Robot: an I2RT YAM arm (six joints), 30 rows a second.
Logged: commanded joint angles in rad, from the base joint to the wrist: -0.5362 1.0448 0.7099 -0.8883 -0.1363 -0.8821; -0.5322 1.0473 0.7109 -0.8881 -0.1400 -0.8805; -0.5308 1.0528 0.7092 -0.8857 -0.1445 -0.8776; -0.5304 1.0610 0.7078 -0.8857 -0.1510 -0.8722; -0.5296 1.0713 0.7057 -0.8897 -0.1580 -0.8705; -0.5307 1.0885 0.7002 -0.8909 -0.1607 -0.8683; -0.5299 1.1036 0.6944 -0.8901 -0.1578 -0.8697; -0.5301 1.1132 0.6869 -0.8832 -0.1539 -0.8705; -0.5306 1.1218 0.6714 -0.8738 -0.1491 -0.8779; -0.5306 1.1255 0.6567 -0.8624 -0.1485 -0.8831; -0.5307 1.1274 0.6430 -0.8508 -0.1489 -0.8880; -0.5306 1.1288 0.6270 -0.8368 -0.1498 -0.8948; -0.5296 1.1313 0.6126 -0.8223 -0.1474 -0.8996; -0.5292 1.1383 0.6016 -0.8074 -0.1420 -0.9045; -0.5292 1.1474 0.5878 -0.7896 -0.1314 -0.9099; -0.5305 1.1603 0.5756 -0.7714 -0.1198 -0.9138; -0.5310 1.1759 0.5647 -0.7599 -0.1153 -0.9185; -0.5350 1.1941 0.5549 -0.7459 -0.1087 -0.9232; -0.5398 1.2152 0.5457 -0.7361 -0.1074 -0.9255; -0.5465 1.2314 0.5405 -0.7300 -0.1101 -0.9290
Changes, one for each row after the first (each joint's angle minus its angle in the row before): 0.0040 0.0025 0.0010 0.0002 -0.0037 0.0016; 0.0014 0.0055 -0.0017 0.0024 -0.0045 0.0029; 0.0004 0.0082 -0.0014 0.0000 -0.0065 0.0054; 0.0008 0.0103 -0.0021 -0.0040 -0.0070 0.0017; -0.0011 0.0172 -0.0055 -0.0012 -0.0027 0.0022; 0.0008 0.0151 -0.0058 0.0008 0.0029 -0.0014; -0.0002 0.0096 -0.0075 0.0069 0.0039 -0.0008; -0.0005 0.0086 -0.0155 0.0094 0.0048 -0.0074; 0.0000 0.0037 -0.0147 0.0114 0.0006 -0.0052; -0.0001 0.0019 -0.0137 0.0116 -0.0004 -0.0049; 0.0001 0.0014 -0.0160 0.0140 -0.0009 -0.0068; 0.0010 0.0025 -0.0144 0.0145 0.0024 -0.0048; 0.0004 0.0070 -0.0110 0.0149 0.0054 -0.0049; 0.0000 0.0091 -0.0138 0.0178 0.0106 -0.0054; -0.0013 0.0129 -0.0122 0.0182 0.0116 -0.0039; -0.0005 0.0156 -0.0109 0.0115 0.0045 -0.0047; -0.0040 0.0182 -0.0098 0.0140 0.0066 -0.0047; -0.0048 0.0211 -0.0092 0.0098 0.0013 -0.0023; -0.0067 0.0162 -0.0052 0.0061 -0.0027 -0.0035
